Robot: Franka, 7 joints.
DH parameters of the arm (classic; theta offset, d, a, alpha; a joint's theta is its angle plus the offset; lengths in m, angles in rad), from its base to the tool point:
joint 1: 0 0.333 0 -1.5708
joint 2: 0 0 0 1.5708
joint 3: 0 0.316 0.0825 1.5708
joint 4: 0 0 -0.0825 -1.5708
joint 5: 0 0.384 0 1.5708
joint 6: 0 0 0.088 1.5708
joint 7: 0 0.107 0 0
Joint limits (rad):
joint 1: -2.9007..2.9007
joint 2: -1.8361..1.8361
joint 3: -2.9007..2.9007
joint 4: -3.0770..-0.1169
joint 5: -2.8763..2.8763
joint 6: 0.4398..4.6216
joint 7: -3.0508..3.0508
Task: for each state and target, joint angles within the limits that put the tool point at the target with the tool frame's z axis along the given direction. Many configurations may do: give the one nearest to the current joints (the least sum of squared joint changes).
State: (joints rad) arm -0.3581 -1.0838 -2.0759 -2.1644 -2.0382 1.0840 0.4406
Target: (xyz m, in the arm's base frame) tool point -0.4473 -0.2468 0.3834 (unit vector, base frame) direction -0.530 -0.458 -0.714
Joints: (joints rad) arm -0.9959 -1.7380 -1.3330 -2.3857 -1.9891 1.9056 0.4406
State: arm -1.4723 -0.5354 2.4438 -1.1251 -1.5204 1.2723 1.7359
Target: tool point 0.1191 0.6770 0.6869 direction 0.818 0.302 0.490
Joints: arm -1.2363 -0.3474 2.5932 -1.3398 -2.0030 2.0082 1.7359
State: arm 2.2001 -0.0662 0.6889 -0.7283 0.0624 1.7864 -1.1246
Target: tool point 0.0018 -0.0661 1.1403 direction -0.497 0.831 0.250
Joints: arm 2.0352 -0.2726 0.3213 -0.1396 -0.2508 1.6869 -1.1246
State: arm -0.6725 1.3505 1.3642 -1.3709 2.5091 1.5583 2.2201
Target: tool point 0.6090 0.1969 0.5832 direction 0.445 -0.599 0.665
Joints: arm -0.6583 1.3657 1.7561 -1.7904 2.5513 1.2813 2.2201
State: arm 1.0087 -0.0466 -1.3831 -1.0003 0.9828 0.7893 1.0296
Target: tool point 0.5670 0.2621 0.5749 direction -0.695 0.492 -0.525
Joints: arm 0.8152 0.6338 -0.9651 -1.0627 1.3416 0.7404 1.0296
